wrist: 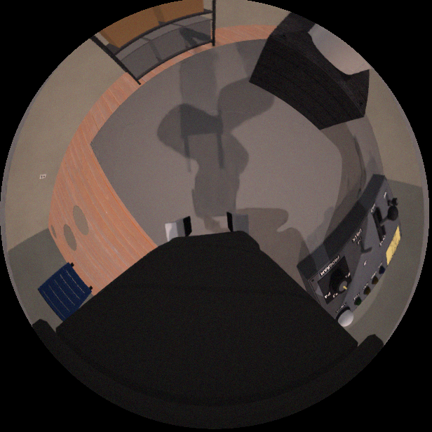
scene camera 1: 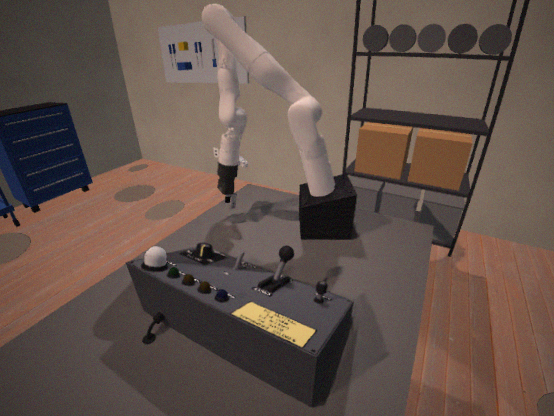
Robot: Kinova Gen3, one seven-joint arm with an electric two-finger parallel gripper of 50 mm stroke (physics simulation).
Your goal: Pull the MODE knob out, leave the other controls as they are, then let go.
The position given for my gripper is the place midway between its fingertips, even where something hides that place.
I see my gripper point(wrist: 208, 221) and a grey control panel point(scene camera 1: 282, 334).
The grey control panel shows as well in the wrist view point(wrist: 342, 252).
